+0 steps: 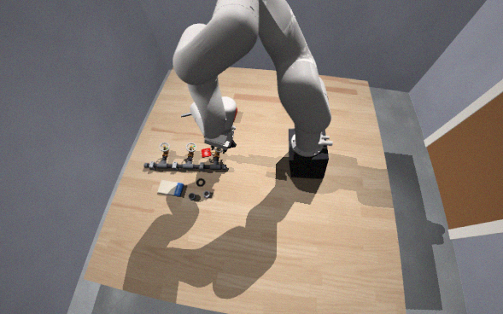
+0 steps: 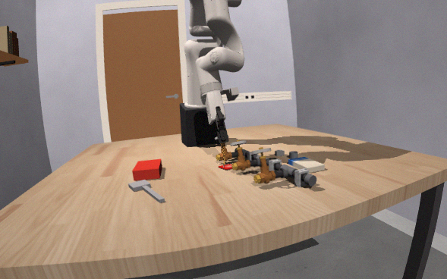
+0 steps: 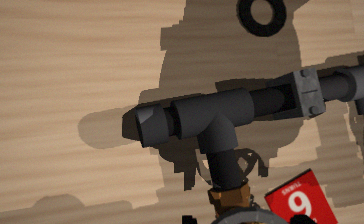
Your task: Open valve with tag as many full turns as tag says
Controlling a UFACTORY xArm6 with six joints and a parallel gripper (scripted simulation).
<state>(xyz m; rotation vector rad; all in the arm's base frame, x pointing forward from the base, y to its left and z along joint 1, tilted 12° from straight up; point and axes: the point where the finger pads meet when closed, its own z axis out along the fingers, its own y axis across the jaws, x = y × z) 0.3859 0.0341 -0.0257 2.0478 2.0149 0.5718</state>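
The red tag lies 80 mm ahead of my hand, 10 mm to the right of it and 80 mm below it. From my hand the other things lie so: grey hammer-like tool: 210 mm ahead, 240 mm to the right, 80 mm below; grey box: 190 mm ahead, 210 mm to the left, 70 mm below; red box: 50 mm ahead, 250 mm to the right, 70 mm below.
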